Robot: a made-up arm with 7 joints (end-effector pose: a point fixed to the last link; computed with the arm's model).
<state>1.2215 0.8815 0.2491 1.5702 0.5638 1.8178 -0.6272</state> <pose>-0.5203 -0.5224 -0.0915 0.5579 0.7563 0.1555 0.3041</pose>
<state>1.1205 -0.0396 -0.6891 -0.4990 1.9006 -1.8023 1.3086</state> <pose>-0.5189 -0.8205 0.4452 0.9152 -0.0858 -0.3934 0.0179</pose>
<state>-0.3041 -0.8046 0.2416 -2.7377 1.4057 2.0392 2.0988</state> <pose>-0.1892 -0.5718 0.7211 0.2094 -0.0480 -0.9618 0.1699</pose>
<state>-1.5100 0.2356 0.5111 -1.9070 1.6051 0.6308 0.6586</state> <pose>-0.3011 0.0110 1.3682 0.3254 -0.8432 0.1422 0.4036</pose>
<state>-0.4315 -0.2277 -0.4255 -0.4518 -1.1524 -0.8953 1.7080</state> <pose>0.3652 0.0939 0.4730 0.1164 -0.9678 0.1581 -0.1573</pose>
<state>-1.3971 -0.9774 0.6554 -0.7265 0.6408 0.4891 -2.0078</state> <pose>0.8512 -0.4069 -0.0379 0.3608 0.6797 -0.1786 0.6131</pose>
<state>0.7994 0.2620 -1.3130 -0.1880 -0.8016 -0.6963 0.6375</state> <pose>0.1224 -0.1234 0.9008 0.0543 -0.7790 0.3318 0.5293</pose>
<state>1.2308 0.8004 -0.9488 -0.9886 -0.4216 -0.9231 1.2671</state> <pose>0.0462 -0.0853 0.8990 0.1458 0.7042 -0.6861 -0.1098</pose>
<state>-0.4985 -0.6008 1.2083 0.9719 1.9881 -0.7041 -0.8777</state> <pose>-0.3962 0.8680 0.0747 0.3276 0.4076 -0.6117 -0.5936</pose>
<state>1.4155 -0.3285 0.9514 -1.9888 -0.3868 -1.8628 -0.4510</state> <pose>0.3594 0.3142 1.5142 0.6098 -0.2289 0.6397 0.4081</pose>
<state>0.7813 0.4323 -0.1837 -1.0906 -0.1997 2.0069 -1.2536</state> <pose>0.2717 -0.0814 1.5252 0.5757 -0.2835 0.5890 -0.4912</pose>
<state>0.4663 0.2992 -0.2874 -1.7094 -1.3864 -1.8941 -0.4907</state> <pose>-0.1349 0.5392 0.9579 0.1189 0.5147 -0.6447 -0.5526</pose>
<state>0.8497 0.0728 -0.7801 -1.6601 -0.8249 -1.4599 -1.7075</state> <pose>-0.1696 0.0900 1.5726 0.1322 -0.3076 0.1812 0.9247</pose>
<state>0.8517 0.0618 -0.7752 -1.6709 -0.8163 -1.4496 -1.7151</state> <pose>-0.1830 0.0885 1.5721 0.1375 -0.3133 0.1782 0.9226</pose>
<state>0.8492 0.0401 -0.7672 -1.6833 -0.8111 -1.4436 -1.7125</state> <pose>-0.2060 0.0855 1.5685 0.1410 -0.3260 0.1747 0.9183</pose>
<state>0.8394 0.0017 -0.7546 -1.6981 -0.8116 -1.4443 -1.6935</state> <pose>-0.2435 0.0795 1.5593 0.1422 -0.3492 0.1701 0.9104</pose>
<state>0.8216 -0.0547 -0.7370 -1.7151 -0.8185 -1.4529 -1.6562</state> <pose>-0.2950 0.0692 1.5422 0.1413 -0.3831 0.1641 0.8980</pose>
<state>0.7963 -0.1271 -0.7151 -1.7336 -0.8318 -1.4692 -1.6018</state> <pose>-0.3560 0.0532 1.5157 0.1395 -0.4252 0.1563 0.8805</pose>
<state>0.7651 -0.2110 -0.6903 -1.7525 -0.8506 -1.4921 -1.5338</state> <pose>-0.4200 0.0315 1.4795 0.1380 -0.4717 0.1466 0.8585</pose>
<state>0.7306 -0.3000 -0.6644 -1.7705 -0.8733 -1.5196 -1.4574</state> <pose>-0.4796 0.0055 1.4360 0.1379 -0.5181 0.1355 0.8332</pose>
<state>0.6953 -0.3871 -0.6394 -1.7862 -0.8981 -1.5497 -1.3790</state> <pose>-0.5292 -0.0223 1.3894 0.1392 -0.5602 0.1236 0.8072</pose>
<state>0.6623 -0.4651 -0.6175 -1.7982 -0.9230 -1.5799 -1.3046</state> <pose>-0.5660 -0.0488 1.3449 0.1413 -0.5952 0.1123 0.7830</pose>
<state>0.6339 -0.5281 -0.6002 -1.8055 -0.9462 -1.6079 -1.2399</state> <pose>-0.5899 -0.0713 1.3075 0.1430 -0.6219 0.1028 0.7630</pose>
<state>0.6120 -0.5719 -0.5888 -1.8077 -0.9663 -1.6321 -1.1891</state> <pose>-0.6025 -0.0881 1.2804 0.1429 -0.6399 0.0961 0.7489</pose>
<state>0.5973 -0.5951 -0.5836 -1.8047 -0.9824 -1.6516 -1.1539</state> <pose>-0.6062 -0.0989 1.2652 0.1402 -0.6500 0.0926 0.7412</pose>
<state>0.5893 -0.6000 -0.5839 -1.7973 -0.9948 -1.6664 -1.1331</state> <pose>-0.6034 -0.1041 1.2606 0.1350 -0.6535 0.0921 0.7391</pose>
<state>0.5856 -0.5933 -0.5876 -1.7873 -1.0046 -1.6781 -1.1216</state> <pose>-0.5968 -0.1055 1.2627 0.1282 -0.6529 0.0936 0.7406</pose>
